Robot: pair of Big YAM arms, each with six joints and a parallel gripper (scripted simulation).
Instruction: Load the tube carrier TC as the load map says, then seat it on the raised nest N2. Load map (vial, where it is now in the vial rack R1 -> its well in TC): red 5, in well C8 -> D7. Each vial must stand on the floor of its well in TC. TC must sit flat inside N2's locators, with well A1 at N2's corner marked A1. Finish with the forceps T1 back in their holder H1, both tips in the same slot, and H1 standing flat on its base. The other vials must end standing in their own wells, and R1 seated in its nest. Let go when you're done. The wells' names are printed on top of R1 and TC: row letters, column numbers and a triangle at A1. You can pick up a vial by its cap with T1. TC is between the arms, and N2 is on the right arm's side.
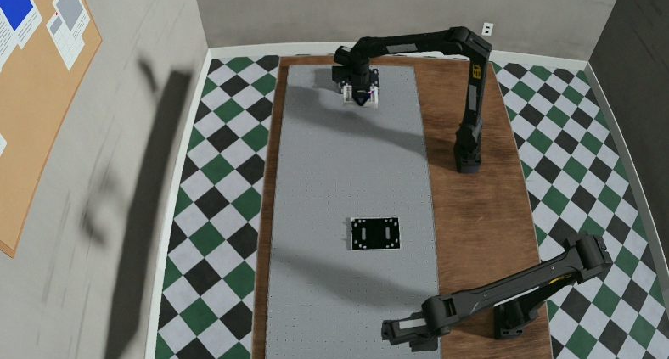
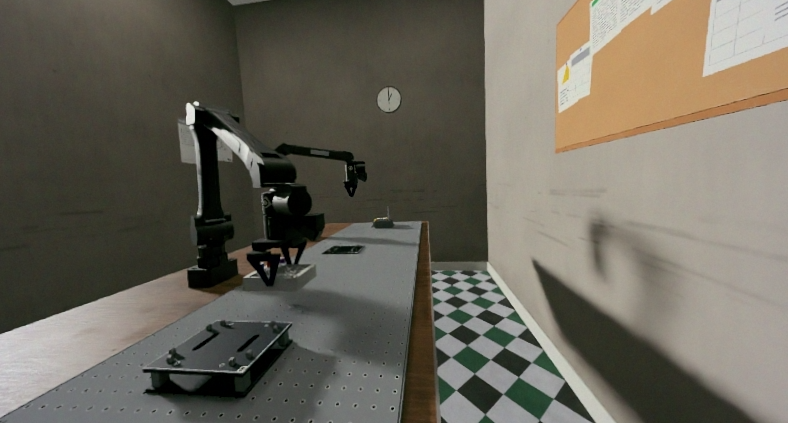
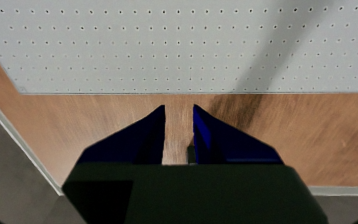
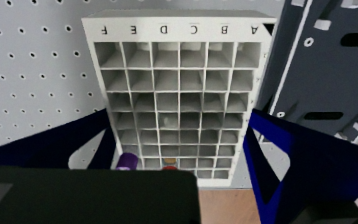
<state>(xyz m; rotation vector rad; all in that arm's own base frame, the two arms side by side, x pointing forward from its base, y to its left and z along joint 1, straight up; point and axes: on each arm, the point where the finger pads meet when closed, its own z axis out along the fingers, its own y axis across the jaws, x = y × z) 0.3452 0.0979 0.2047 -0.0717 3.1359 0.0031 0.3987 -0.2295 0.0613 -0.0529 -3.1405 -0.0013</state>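
My right hand is 20 mm past the black raised nest, 150 mm to the left of it and 60 mm above it. From my right hand the other things lie so: white well rack right at my right hand.
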